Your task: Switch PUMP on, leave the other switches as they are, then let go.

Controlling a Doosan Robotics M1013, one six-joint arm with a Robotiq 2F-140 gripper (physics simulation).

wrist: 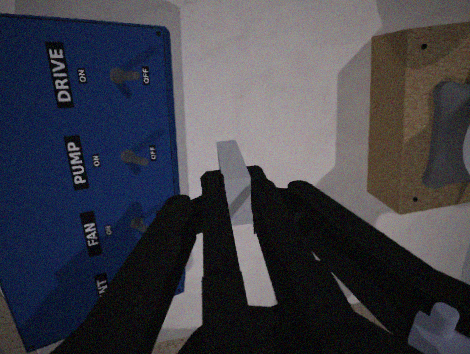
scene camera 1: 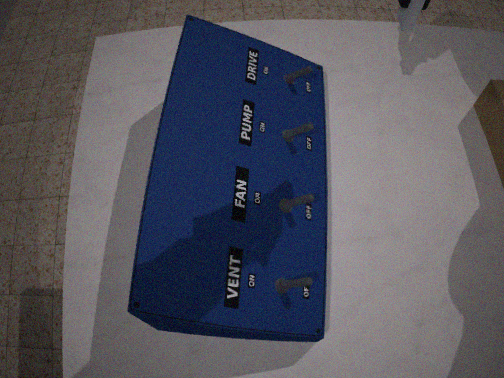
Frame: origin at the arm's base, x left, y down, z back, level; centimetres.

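Seen in the pictures: gripper, fingertip midpoint: [wrist: 227, 158] [scene camera 1: 403, 23].
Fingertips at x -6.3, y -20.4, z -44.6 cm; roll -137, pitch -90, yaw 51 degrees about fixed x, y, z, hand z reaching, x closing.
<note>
A point is followed by its place in that frame.
The blue switch panel [scene camera 1: 200, 165] @(z -72.1, x 6.5, y -4.3 cm) [wrist: 30, 200] @(z -72.0, x 1.4, y -4.5 cm) has a row of levers marked DRIVE, PUMP, FAN and VENT. The PUMP lever [scene camera 1: 298, 131] @(z -57.7, x -1.2, y -0.6 cm) [wrist: 135, 158] @(z -57.3, x -2.0, y -1.0 cm) leans to its OFF mark. The DRIVE lever [scene camera 1: 299, 74] @(z -56.5, x -13.1, y -0.6 cm) [wrist: 125, 76] @(z -56.3, x -13.5, y -1.2 cm), the FAN lever [scene camera 1: 297, 201] @(z -58.8, x 10.6, y -0.9 cm) [wrist: 138, 223] @(z -59.6, x 9.6, y 0.4 cm) and the VENT lever [scene camera 1: 294, 283] @(z -59.8, x 22.4, y -0.9 cm) also lean to OFF; the VENT lever is hidden by the gripper in the wrist view. My gripper [scene camera 1: 411, 20] @(z -44.7, x -6.3, y -20.4 cm) [wrist: 227, 158] @(z -44.7, x -6.3, y -20.4 cm) is shut and empty. It is apart from the panel, off its OFF-side edge, and touches no lever.
A wooden box [scene camera 1: 494, 117] @(z -14.2, x -10.0, y 5.3 cm) [wrist: 387, 125] @(z -13.7, x -1.7, y 4.9 cm) with a dark grey part [wrist: 447, 137] @(z -7.9, x -0.5, y -2.5 cm) on it stands across the white table [scene camera 1: 390, 200] @(z -40.2, x 5.6, y 10.8 cm) [wrist: 270, 90] @(z -33.9, x -9.2, y 10.8 cm) from the panel, on its OFF side. The tiled floor [scene camera 1: 35, 150] shows beyond the table's edge. Shadows fall on the panel around FAN and VENT.
</note>
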